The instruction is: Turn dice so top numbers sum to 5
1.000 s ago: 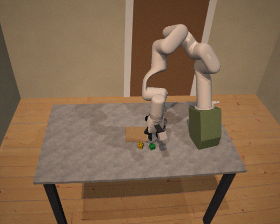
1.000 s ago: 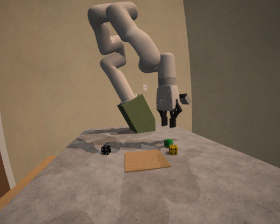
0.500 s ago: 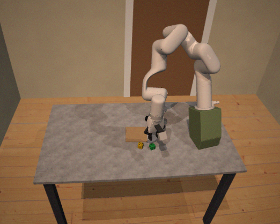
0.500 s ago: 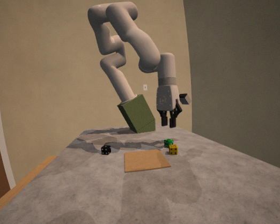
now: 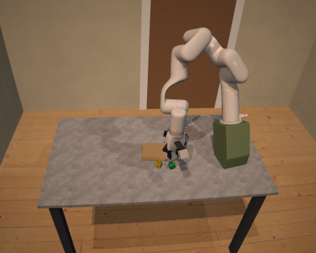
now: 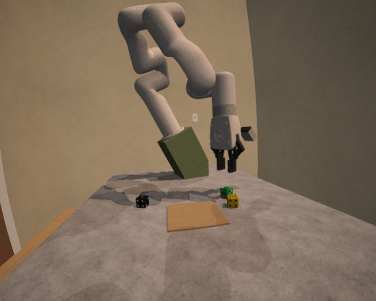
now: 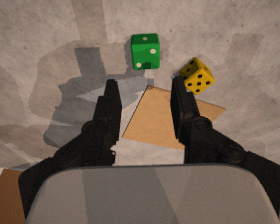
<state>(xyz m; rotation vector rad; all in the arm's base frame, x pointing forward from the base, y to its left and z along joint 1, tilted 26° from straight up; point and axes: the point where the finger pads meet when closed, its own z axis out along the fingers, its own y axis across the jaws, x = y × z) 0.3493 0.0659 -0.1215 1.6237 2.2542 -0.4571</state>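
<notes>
The green die is 90 mm below my hand. The rest, counted from my hand: tan mat: 130 mm to the right, 100 mm below, 80 mm ahead; then yellow die: 90 mm below, 70 mm ahead, 20 mm to the right; then black die: 270 mm to the right, 90 mm below, 20 mm behind.
</notes>
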